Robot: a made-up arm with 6 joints.
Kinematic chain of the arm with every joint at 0, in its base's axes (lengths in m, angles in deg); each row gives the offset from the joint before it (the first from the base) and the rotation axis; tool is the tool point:
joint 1: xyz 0 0 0.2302 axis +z
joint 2: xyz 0 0 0 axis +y
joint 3: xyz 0 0 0.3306 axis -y
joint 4: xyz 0 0 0 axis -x
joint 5: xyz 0.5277 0 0 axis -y
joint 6: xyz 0 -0.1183 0 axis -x
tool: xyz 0 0 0
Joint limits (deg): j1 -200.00..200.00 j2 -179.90..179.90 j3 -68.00..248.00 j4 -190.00..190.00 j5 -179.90..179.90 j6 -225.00..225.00
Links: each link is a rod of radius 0.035 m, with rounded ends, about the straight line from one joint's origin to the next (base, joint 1, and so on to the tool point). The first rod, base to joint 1, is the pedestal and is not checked.
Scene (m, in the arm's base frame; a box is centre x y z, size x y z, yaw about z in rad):
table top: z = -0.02
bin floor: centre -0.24 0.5 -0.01 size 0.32 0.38 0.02 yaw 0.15
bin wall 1: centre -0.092 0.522 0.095 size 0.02 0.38 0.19 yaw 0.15
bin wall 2: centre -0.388 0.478 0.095 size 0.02 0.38 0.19 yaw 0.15
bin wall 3: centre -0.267 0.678 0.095 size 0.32 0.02 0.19 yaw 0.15
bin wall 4: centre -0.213 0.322 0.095 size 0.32 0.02 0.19 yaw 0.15
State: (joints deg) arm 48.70 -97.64 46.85 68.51 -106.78 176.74
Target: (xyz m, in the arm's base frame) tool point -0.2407 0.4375 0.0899
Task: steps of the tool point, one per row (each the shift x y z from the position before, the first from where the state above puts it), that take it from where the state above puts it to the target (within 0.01 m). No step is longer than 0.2 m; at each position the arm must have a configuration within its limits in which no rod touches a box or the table.
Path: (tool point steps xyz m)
1: -0.1314 0.0999 0.0138
2: -0.0996 0.1327 0.0123
3: -0.0598 0.1542 0.0096
4: -0.0159 0.1629 0.0058
5: 0.0280 0.1581 0.0007
6: 0.0676 0.1408 -0.0054
7: 0.0994 0.1132 -0.0121
8: 0.1209 0.0786 -0.0196
9: 0.1308 0.0402 -0.0274
10: 0.1287 0.0024 -0.0354
11: -0.0079 0.0140 -0.1274
12: 0.0079 -0.0140 -0.1282

